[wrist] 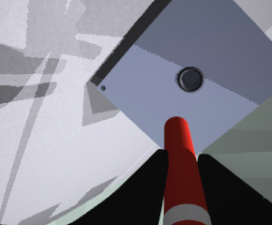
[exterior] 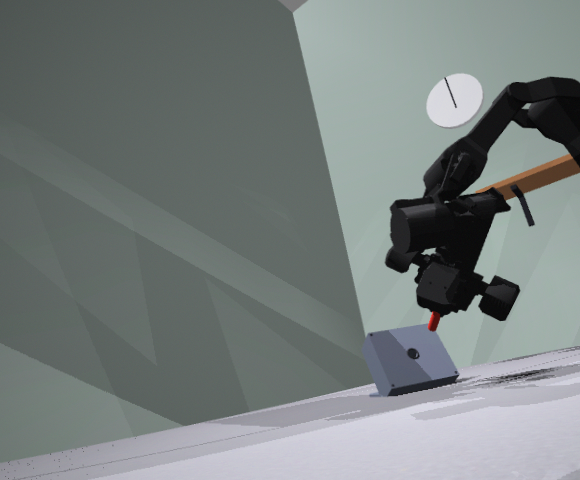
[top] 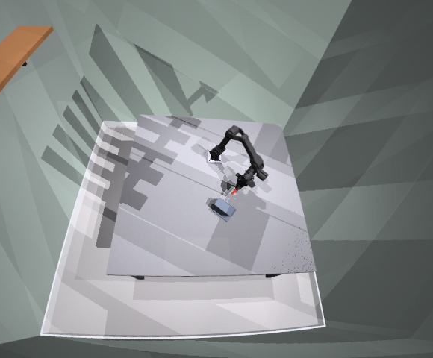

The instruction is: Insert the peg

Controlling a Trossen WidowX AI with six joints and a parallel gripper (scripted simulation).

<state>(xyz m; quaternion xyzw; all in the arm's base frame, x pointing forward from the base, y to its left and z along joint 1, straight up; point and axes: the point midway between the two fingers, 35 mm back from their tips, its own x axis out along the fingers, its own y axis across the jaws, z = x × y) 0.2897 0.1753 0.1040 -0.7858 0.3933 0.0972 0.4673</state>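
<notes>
Now: gripper tip 100 mm short of the dark sloped panel, 60 mm to the left of it and 60 mm above it. The rest, counted from my gripper tip: round red peg (10 mm to the left, 10 mm behind, 10 mm above).
</notes>
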